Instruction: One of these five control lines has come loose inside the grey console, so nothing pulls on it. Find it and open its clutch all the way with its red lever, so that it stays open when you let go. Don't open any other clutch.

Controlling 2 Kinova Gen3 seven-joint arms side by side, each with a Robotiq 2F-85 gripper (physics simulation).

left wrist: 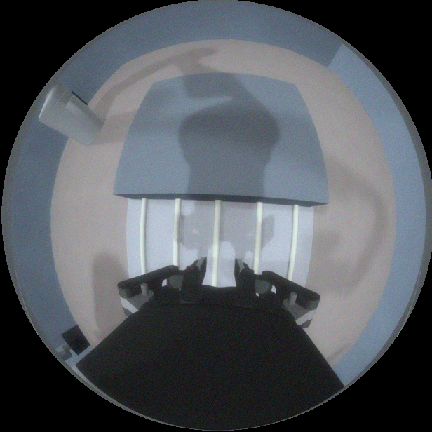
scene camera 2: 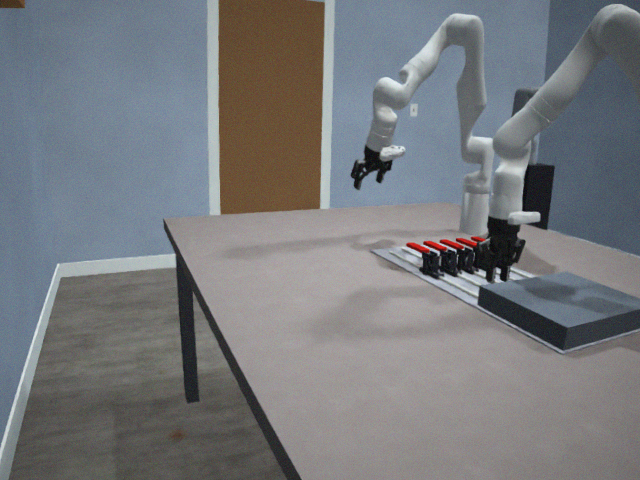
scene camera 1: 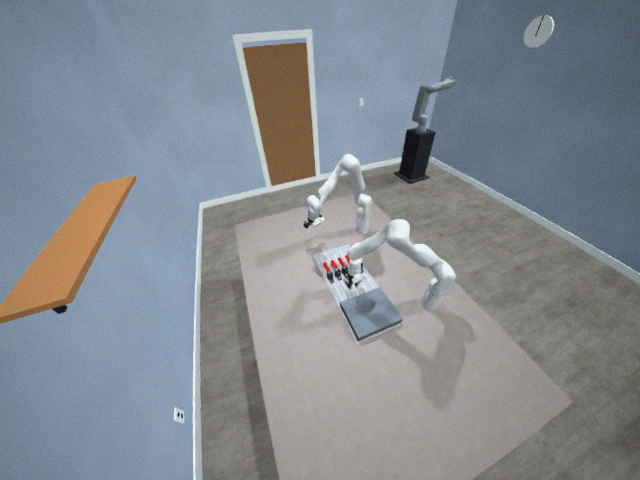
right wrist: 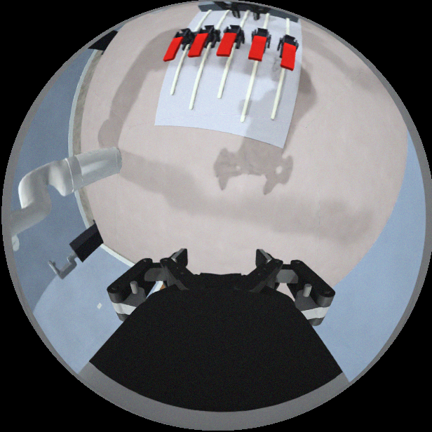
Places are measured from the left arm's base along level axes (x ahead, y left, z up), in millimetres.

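Where they show: left gripper, fingertip midpoint: (scene camera 2: 497, 281) (scene camera 1: 353, 287); right gripper, fingertip midpoint: (scene camera 2: 367, 185) (scene camera 1: 312, 224); left arm's base, link origin: (scene camera 1: 428, 303); right arm's base, link origin: (scene camera 2: 472, 231) (scene camera 1: 361, 230).
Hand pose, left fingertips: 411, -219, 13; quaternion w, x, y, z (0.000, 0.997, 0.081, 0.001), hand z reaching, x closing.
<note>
Things, the pixels of their top centre, and the offset from my left fingertips, as dx, dy, dz. Level surfaces: height alone.
- grey console, top centre: (scene camera 2: 567, 295) (scene camera 1: 370, 310) -40, +198, +34
- pale board, top centre: (scene camera 2: 433, 255) (scene camera 1: 336, 259) +38, -272, -10
- pinkish table, surface height: dz -13
The grey console (scene camera 1: 373, 312) (scene camera 2: 560, 294) (left wrist: 302, 155) lies on a pale board (scene camera 1: 323, 254) (right wrist: 170, 117). Several cream control lines, among them the middle line (left wrist: 217, 235), run from it to black clutches with red levers (scene camera 1: 326, 267) (scene camera 2: 417, 248) (right wrist: 258, 48). In the right wrist view the levers all lie flat, pointing away from the console. My left gripper (scene camera 1: 352, 284) (scene camera 2: 497, 277) (left wrist: 220, 264) is partly open, low between clutches and console; the middle line shows between its fingers, contact unclear. My right gripper (scene camera 1: 313, 223) (scene camera 2: 369, 182) (right wrist: 221, 256) is open and empty, high beyond the board's far end. Line ends inside the console are hidden.
The board lies on the pinkish table (scene camera 1: 289, 372) (scene camera 2: 361, 361). The row of clutches stands close beside my left gripper, which hides part of it in both scene views. A dark pedestal (scene camera 1: 416, 155) with a grey arm stands behind the table.
</note>
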